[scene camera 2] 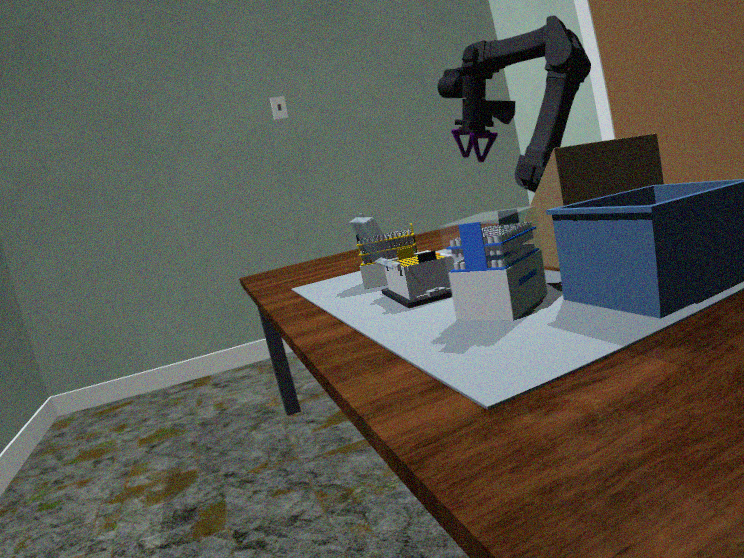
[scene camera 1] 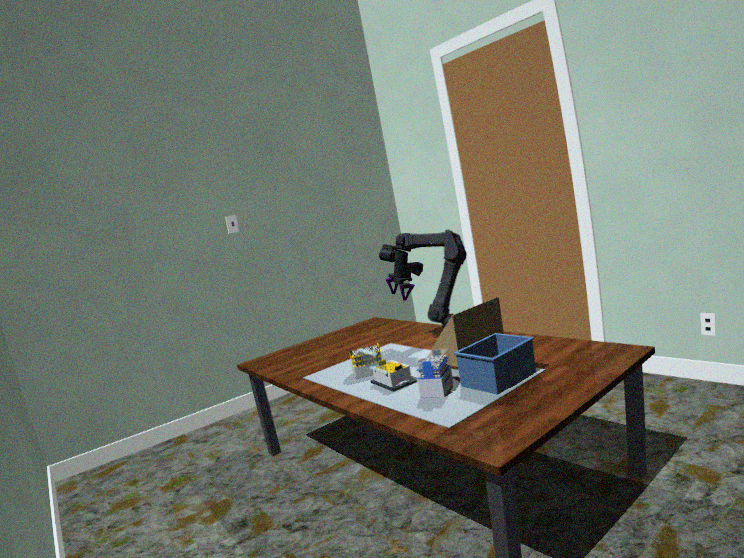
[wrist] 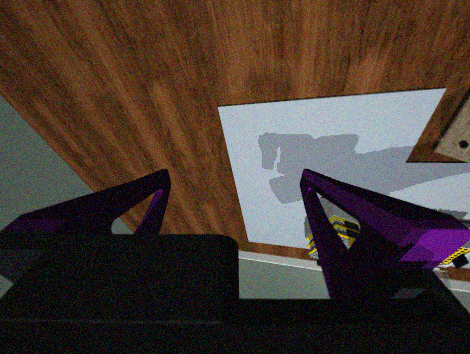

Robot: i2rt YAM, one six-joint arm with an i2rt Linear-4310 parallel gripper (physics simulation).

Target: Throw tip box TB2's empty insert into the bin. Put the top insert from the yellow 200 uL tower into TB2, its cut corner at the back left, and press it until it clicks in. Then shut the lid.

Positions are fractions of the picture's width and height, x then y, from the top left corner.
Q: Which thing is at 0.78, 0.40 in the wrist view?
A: A pale mat.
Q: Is the gripper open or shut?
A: Open.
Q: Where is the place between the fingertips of the gripper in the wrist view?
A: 0.50, 0.50
